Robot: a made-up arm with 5 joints. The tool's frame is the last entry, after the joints.
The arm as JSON. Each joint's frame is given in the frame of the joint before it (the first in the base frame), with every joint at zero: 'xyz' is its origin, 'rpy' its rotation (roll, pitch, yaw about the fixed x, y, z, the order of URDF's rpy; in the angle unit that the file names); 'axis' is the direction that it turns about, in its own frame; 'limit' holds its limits. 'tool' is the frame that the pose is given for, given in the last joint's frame.
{
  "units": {
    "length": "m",
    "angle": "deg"
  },
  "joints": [
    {
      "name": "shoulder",
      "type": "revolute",
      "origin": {
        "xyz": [
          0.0,
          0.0,
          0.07
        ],
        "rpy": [
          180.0,
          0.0,
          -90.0
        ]
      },
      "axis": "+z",
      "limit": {
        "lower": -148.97,
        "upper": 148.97
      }
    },
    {
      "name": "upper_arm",
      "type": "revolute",
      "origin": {
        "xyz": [
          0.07,
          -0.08,
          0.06
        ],
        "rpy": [
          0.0,
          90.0,
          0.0
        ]
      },
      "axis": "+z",
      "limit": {
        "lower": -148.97,
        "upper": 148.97
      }
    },
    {
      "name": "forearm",
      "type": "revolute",
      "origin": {
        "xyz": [
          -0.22,
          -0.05,
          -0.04
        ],
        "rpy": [
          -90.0,
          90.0,
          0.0
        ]
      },
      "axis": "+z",
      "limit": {
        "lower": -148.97,
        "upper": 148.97
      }
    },
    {
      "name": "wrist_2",
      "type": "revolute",
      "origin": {
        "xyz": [
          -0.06,
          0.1,
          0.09
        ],
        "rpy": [
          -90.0,
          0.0,
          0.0
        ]
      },
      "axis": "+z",
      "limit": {
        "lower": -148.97,
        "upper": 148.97
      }
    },
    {
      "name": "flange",
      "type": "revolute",
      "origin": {
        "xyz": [
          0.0,
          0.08,
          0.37
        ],
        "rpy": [
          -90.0,
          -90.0,
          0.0
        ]
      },
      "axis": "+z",
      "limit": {
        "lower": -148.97,
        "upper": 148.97
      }
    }
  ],
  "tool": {
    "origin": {
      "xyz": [
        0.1,
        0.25,
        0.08
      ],
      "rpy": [
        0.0,
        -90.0,
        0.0
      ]
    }
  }
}
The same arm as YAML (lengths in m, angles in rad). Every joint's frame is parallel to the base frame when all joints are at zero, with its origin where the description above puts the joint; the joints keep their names.
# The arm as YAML. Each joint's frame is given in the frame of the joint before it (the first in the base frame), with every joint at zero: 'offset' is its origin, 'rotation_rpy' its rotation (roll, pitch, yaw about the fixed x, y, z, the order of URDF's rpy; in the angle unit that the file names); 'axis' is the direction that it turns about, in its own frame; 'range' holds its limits. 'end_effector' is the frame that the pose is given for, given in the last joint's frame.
length_unit: m
angle_unit: rad
chain:
  - id: shoulder
    offset: [0.0, 0.0, 0.07]
    rotation_rpy: [0.0, 0.0, 0.0]
    axis: [0.0, 0.0, -1.0]
    range: [-2.6, 2.6]
  - id: upper_arm
    offset: [0.08, -0.07, -0.06]
    rotation_rpy: [0.0, 0.0, 0.0]
    axis: [0.0, -1.0, 0.0]
    range: [-2.6, 2.6]
  - id: forearm
    offset: [0.05, 0.04, -0.22]
    rotation_rpy: [0.0, 0.0, 0.0]
    axis: [-1.0, 0.0, 0.0]
    range: [-2.6, 2.6]
  - id: wrist_2
    offset: [-0.09, -0.06, -0.1]
    rotation_rpy: [0.0, 0.0, 0.0]
    axis: [0.0, 0.0, -1.0]
    range: [-2.6, 2.6]
  - id: flange
    offset: [0.08, 0.0, -0.37]
    rotation_rpy: [0.0, 0.0, 0.0]
    axis: [1.0, 0.0, 0.0]
    range: [-2.6, 2.6]
end_effector:
  offset: [0.08, 0.25, -0.1]
  rotation_rpy: [0.0, 0.0, 0.0]

